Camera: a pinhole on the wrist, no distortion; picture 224 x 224 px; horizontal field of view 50.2 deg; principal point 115.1 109.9 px. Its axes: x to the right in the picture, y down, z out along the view. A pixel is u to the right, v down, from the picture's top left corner.
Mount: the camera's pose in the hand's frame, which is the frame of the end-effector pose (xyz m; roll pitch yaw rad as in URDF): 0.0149 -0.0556 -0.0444 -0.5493 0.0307 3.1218
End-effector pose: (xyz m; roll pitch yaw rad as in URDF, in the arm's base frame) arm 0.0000 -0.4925 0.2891 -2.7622 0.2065 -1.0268
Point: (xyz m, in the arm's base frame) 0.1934 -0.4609 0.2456
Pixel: 13 133
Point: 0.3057 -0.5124 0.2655
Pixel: outside the picture
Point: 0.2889 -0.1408 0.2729
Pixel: 205 202
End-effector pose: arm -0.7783 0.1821 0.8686 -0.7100 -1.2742 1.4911
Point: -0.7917 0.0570 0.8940
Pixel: 154 16
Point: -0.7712 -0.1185 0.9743
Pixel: 107 118
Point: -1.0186 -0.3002 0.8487
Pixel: 190 20
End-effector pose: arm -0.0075 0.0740 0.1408 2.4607 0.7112 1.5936
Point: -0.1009 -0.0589 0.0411
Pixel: 181 180
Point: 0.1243 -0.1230 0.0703
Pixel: outside the picture
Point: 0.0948 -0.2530 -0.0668
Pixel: 185 40
